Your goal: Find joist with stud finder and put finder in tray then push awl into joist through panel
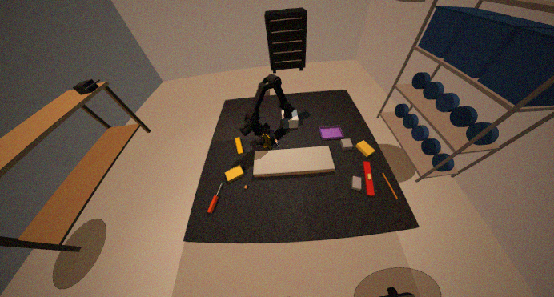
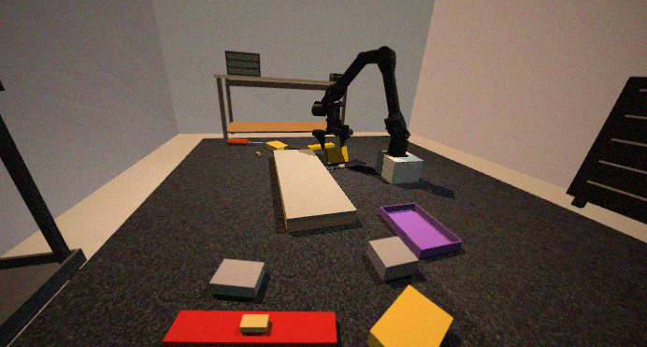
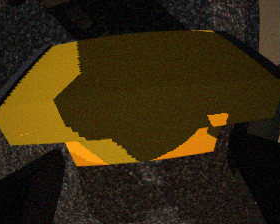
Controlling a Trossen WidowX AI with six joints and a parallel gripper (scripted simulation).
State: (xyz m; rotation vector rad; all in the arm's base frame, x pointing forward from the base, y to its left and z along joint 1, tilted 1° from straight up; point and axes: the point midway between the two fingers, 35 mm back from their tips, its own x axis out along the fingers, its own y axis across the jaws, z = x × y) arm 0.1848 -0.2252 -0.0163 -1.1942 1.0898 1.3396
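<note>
The stud finder lies 2 cm below my gripper tip, 1 cm to the left of it and 1 cm ahead of it. Round my gripper tip: purple tray: 53 cm to the left, 3 cm below, 2 cm behind; awl: 11 cm to the left, 4 cm below; square indicator window: 3 cm below, 3 cm ahead.
</note>
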